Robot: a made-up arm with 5 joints.
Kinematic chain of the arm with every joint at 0, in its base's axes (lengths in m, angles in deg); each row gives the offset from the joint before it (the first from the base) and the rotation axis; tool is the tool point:
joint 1: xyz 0 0 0.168 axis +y
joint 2: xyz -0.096 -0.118 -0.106 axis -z
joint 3: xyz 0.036 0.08 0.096 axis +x
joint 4: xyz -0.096 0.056 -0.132 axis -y
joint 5: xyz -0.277 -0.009 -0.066 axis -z
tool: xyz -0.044 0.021 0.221
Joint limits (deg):
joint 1: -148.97..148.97
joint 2: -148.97..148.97
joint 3: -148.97..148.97
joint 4: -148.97..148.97
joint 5: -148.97..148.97
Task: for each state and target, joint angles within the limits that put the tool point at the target. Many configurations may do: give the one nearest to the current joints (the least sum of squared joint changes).
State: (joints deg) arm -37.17 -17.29 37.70 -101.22 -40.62
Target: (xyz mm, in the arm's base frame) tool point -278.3 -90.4 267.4
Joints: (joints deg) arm -28.40 -18.03 15.69 -60.07 -33.01
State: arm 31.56 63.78 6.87 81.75 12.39
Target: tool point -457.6 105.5 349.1
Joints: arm 73.57 51.67 -26.91 72.18 14.51
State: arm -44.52 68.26 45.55 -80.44 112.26
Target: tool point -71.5 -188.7 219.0
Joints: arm -50.67 54.66 61.41 -93.76 135.25
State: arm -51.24 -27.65 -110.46 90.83 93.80
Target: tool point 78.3 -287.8 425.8
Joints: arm -27.94 -72.85 -128.64 116.78 75.82
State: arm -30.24 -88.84 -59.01 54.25 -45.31
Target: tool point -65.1 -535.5 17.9
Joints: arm -20.62 -78.18 -61.67 33.81 -53.14
